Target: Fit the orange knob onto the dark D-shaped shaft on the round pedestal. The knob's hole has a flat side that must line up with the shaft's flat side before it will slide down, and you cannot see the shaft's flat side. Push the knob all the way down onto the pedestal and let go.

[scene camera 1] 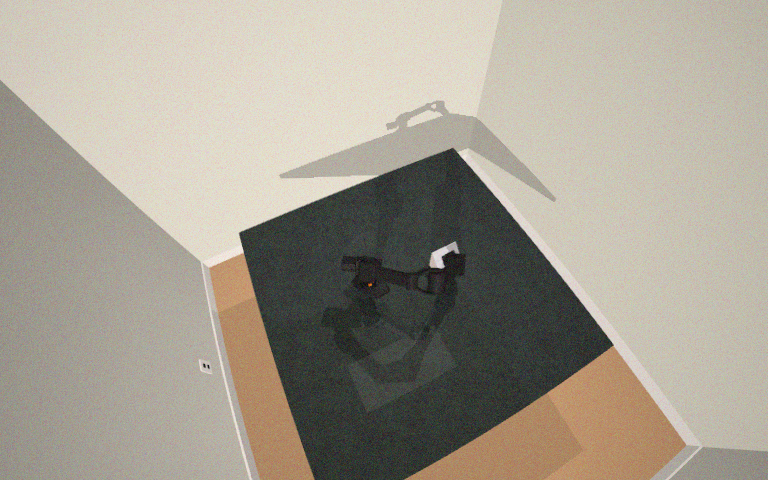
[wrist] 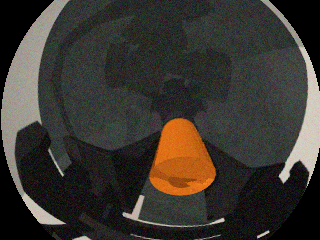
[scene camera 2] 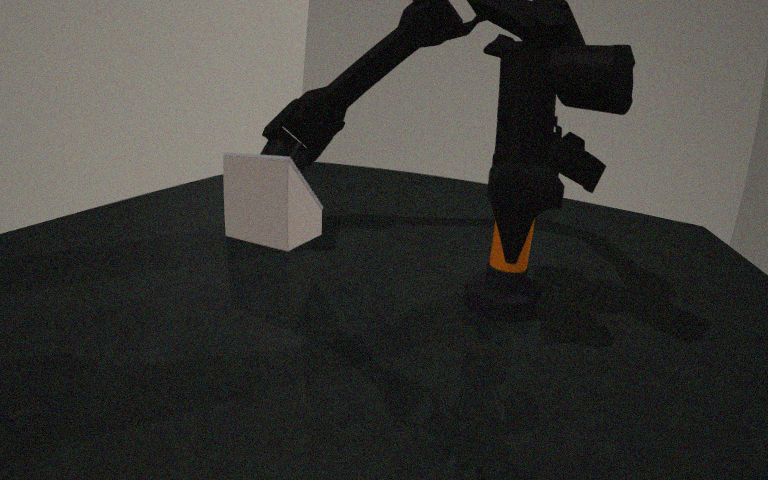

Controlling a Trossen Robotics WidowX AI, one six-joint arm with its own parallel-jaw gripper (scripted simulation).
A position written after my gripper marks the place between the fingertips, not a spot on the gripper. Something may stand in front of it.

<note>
I see my gripper [scene camera 2: 510,255], an orange knob [scene camera 2: 497,260] and a dark round pedestal [scene camera 2: 503,296].
The orange knob also shows in the wrist view [wrist: 182,166]. My gripper is seen too in the wrist view [wrist: 179,139]. The dark round pedestal shows as well in the wrist view [wrist: 175,107].
</note>
